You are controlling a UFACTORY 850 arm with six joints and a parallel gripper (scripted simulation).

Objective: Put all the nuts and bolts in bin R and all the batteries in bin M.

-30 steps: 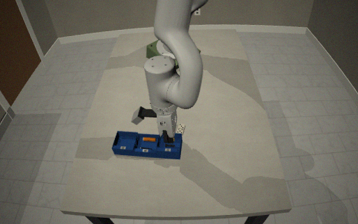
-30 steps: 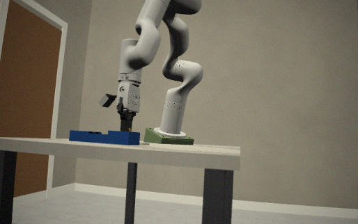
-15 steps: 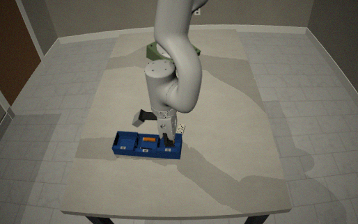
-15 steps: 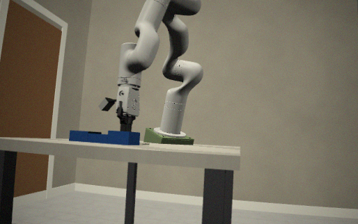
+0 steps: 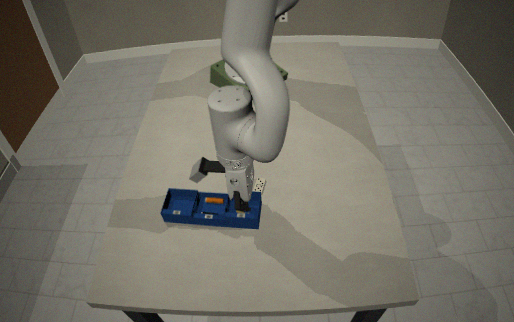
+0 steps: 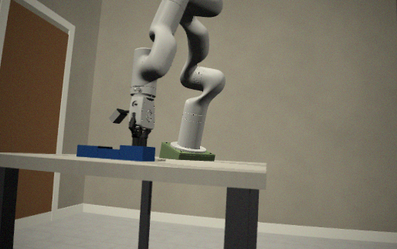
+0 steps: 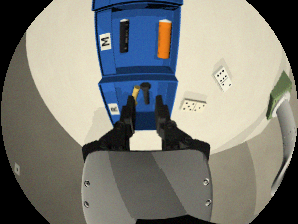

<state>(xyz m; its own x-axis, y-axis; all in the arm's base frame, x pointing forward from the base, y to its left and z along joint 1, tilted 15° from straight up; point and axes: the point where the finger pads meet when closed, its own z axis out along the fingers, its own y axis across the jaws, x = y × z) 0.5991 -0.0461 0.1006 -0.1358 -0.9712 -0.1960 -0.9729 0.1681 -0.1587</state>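
Now: the black bolt 40 mm below my hand and 10 mm to the right of it. The rest, counted from my hand: orange battery 80 mm to the right, 40 mm below, 30 mm behind; then blue bin 80 mm to the right, 30 mm below; then tan bolt 40 mm below, 20 mm ahead.
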